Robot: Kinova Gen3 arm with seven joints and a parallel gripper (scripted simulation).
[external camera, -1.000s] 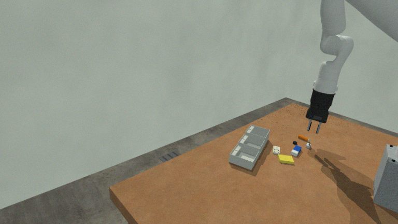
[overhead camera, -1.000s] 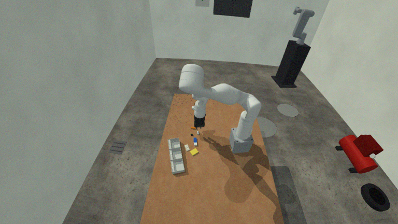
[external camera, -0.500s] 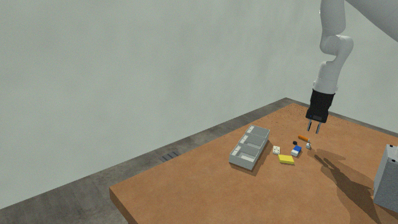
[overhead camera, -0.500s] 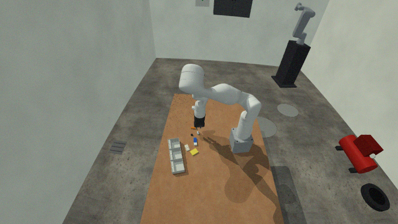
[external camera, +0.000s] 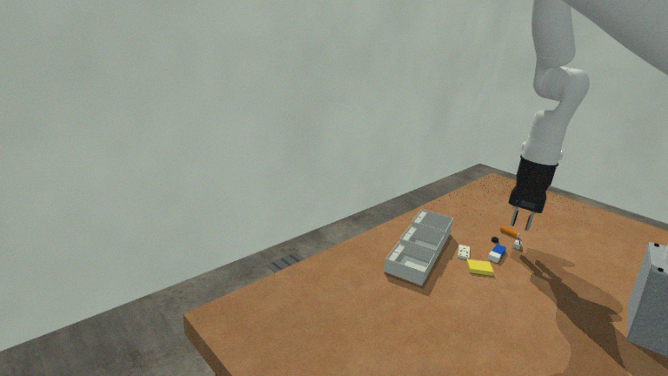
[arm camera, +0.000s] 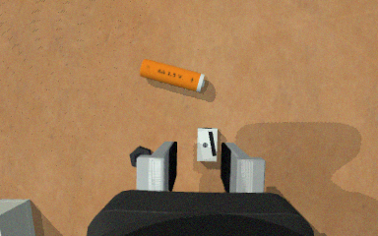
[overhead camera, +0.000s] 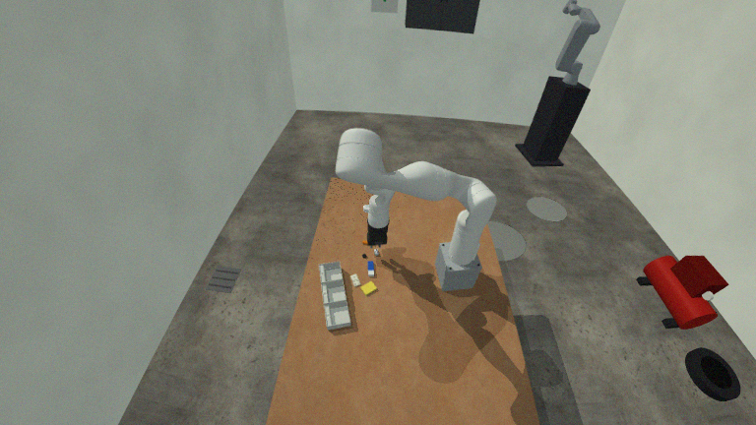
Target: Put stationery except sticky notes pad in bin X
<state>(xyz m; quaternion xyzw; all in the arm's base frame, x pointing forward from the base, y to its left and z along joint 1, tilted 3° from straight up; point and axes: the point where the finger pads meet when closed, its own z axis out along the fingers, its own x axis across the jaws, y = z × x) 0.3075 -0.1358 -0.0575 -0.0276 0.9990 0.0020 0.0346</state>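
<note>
My hand is 1 cm past the white sharpener, 1 cm to the left of it and 7 cm above it. From my hand the other things lie so: orange marker (2 cm ahead, 6 cm to the right, 7 cm below); black nut (5 cm ahead, 1 cm to the left, 7 cm below); eraser (2 cm ahead, 8 cm to the left, 7 cm below).
</note>
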